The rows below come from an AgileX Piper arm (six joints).
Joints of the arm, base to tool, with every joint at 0 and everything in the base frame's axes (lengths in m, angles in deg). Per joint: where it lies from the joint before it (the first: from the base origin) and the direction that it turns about. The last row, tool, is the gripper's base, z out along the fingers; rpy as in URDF.
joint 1: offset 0 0 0.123 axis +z
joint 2: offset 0 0 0 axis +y
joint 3: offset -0.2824 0 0.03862 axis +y
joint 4: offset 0.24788 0 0.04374 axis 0.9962 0 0.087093
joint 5: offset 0 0 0 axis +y
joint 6: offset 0.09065 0 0.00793 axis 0.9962 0 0.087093
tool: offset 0 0 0 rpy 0 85.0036 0
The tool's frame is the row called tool.
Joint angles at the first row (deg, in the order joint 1, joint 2, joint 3, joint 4, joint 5, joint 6):
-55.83, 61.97, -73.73, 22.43, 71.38, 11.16
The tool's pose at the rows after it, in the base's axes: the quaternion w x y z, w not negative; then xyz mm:
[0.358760 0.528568 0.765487 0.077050 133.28 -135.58 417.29]
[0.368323 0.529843 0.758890 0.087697 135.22 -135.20 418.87]
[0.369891 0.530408 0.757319 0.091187 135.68 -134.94 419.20]
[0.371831 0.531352 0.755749 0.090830 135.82 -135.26 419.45]
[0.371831 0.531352 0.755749 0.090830 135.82 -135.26 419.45]
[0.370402 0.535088 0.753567 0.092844 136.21 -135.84 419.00]
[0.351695 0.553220 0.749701 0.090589 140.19 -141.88 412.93]
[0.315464 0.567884 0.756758 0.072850 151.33 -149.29 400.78]
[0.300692 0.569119 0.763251 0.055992 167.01 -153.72 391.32]
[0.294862 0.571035 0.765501 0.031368 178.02 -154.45 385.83]
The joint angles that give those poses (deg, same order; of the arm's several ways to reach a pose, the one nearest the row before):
-55.83, 61.97, -73.73, 23.46, 70.40, 12.80
-55.83, 61.97, -73.73, 24.92, 69.59, 13.17
-55.83, 61.97, -73.73, 25.33, 69.51, 13.30
-55.83, 61.97, -73.73, 25.33, 69.23, 13.44
-55.83, 61.97, -73.73, 25.33, 69.23, 13.44
-55.83, 62.10, -73.73, 25.33, 69.23, 13.94
-55.04, 63.54, -73.73, 23.26, 69.23, 16.60
-51.62, 66.24, -73.73, 17.79, 68.99, 20.76
-47.50, 68.75, -73.73, 13.33, 66.83, 24.31
-43.80, 70.17, -73.73, 8.17, 64.99, 28.42

